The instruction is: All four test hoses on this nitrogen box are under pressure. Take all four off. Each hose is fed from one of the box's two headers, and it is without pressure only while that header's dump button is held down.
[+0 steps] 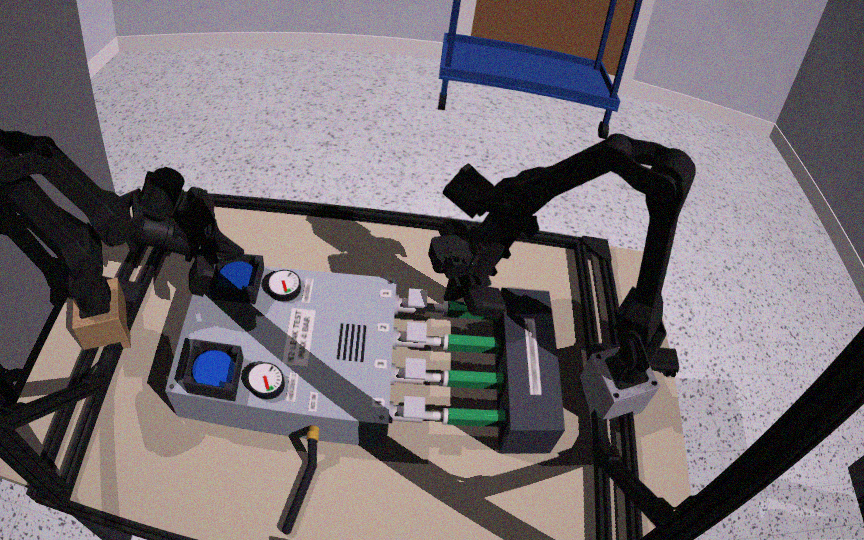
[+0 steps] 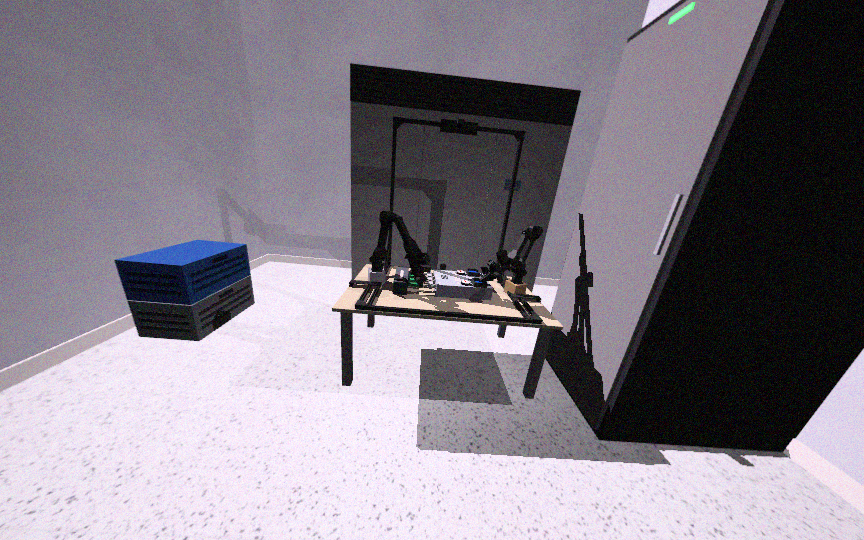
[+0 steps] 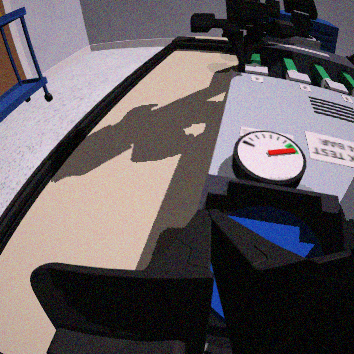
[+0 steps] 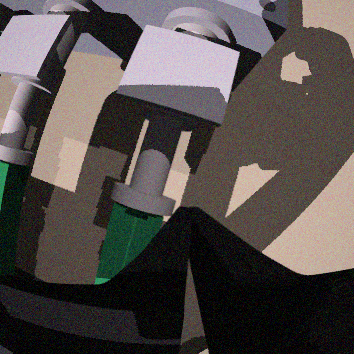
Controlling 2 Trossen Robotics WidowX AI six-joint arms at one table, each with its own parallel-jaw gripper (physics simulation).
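Frame: origin at the left arm's base, x ahead, y left, z up, level; millimetres.
Where they show: left gripper, fingertip midpoint: (image 1: 243, 253) (image 2: 479, 281) (image 3: 206, 218); right gripper, fingertip midpoint: (image 1: 446, 301) (image 2: 422, 287) (image 3: 243, 69) (image 4: 186, 216); left arm's base at its link origin: (image 1: 94, 302) (image 2: 516, 282); right arm's base at its link origin: (image 1: 626, 370) (image 2: 376, 270) (image 3: 298, 33).
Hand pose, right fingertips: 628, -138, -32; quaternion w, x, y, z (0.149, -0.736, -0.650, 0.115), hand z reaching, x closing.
Things, the pixels of their centre, and the offset from my right fingertips, as dx, dy, dz. "spot": a spot on its surface instead. Level surfaces: height alone.
- table at its surface level: dz -52
- dark block at a spot on its surface: (image 1: 532, 375) spot: +56, -201, +29
- top hose at a spot on its surface: (image 4: 130, 239) (image 1: 455, 305) spot: +4, -23, +13
The grey nitrogen box (image 1: 339, 316) (image 2: 462, 289) (image 3: 277, 105) lies on the table (image 1: 376, 498) (image 2: 446, 310). It has two blue dump buttons, the upper (image 1: 237, 274) (image 3: 277, 232) and the lower (image 1: 212, 369), each beside a gauge (image 1: 282, 284) (image 3: 268, 158) (image 1: 264, 379). My left gripper (image 1: 216, 279) (image 3: 206, 218) (image 2: 496, 268) is shut and empty, its tips down on the upper button's left edge. Several green hoses (image 1: 473, 343) (image 1: 475, 378) (image 1: 475, 416) run to a dark block (image 1: 532, 375). My right gripper (image 1: 473, 302) (image 4: 186, 216) (image 2: 419, 268) is shut and empty, over the top hose (image 1: 457, 308) (image 4: 130, 239), whose grey tip (image 4: 151, 172) shows just short of its pale coupling (image 4: 179, 67).
A black lever with a yellow end (image 1: 301, 477) lies at the box's front edge. Black frame rails (image 1: 607, 321) run along the table's back and right. A blue cart (image 1: 532, 70) stands behind the table. A blue and black crate stack (image 2: 200, 289) and a tripod (image 2: 582, 300) stand on the floor.
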